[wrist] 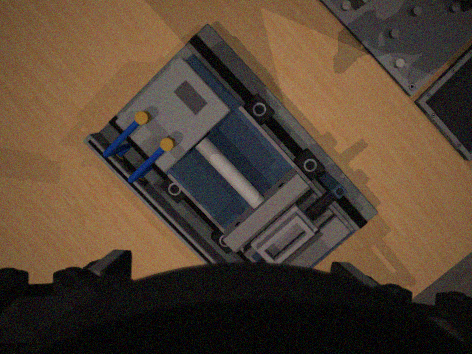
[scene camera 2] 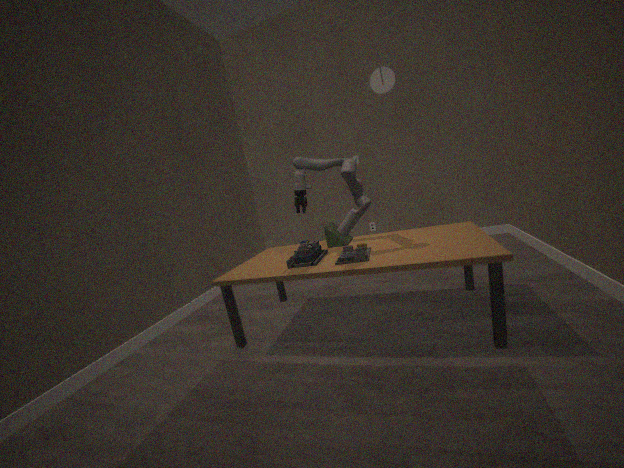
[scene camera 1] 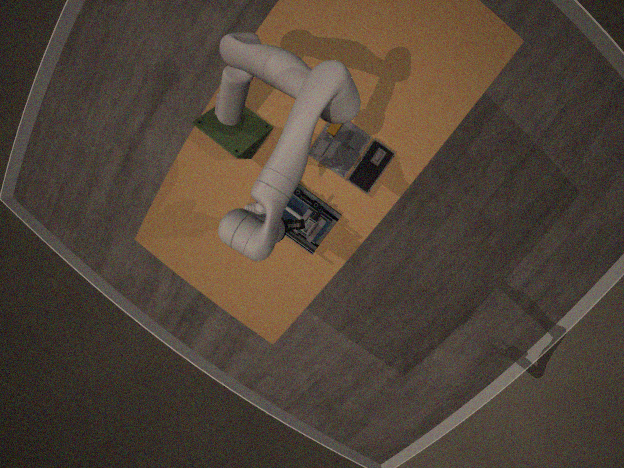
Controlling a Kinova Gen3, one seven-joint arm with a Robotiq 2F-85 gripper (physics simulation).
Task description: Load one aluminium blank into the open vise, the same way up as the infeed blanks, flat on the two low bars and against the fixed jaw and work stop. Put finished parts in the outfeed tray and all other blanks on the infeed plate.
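Places are measured from the arm's base along level axes (x ahead, y left, z up), in millimetres.
Pixels of known places: gripper, fingertip midpoint: (scene camera 2: 301, 213); arm's base, link origin: (scene camera 2: 342, 232) (scene camera 1: 229, 116).
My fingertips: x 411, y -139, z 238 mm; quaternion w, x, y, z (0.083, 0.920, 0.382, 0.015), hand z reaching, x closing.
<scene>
Ahead of a thing's pixels: the offset from my fingertips to its middle. "pt": to the spot under its first point.
The vise @(dx +6, dy -9, dz -262 mm) (scene camera 1: 316, 205) (scene camera 2: 306, 254) (wrist: 200, 185) stands on the table. In the wrist view a pale screw @(pt dx -8, dy -1, dz -227 mm) (wrist: 232, 172) runs between a wide grey jaw block @(dx -89, dy -7, dz -234 mm) (wrist: 175, 112) and a narrow grey jaw bar @(pt dx +45, dy +2, dz -216 mm) (wrist: 270, 212); no blank shows in this gap. A pale rectangular piece with a recess @(dx +73, dy -4, dz -215 mm) (wrist: 285, 240) sits beyond the bar; I cannot tell what it is. My gripper (scene camera 2: 300, 211) (wrist: 230, 279) is open and empty, high above the vise. The infeed plate @(dx -20, dy +297, dz -308 mm) (scene camera 1: 357, 146) (scene camera 2: 352, 255) carries grey shapes, too dim to tell apart. The outfeed tray (scene camera 1: 366, 176) (wrist: 455, 110) holds one light part @(dx +120, dy +352, dz -289 mm) (scene camera 1: 379, 155).
Two blue nozzles with yellow tips (wrist: 141, 118) (wrist: 166, 144) stand by the jaw block. A yellow block @(dx -74, dy +338, dz -286 mm) (scene camera 1: 334, 129) is at the infeed plate's far end, beneath the arm in scene camera 1. The green base mount (scene camera 1: 241, 136) (scene camera 2: 335, 235) stands behind. Pins stick up from the infeed plate.
</scene>
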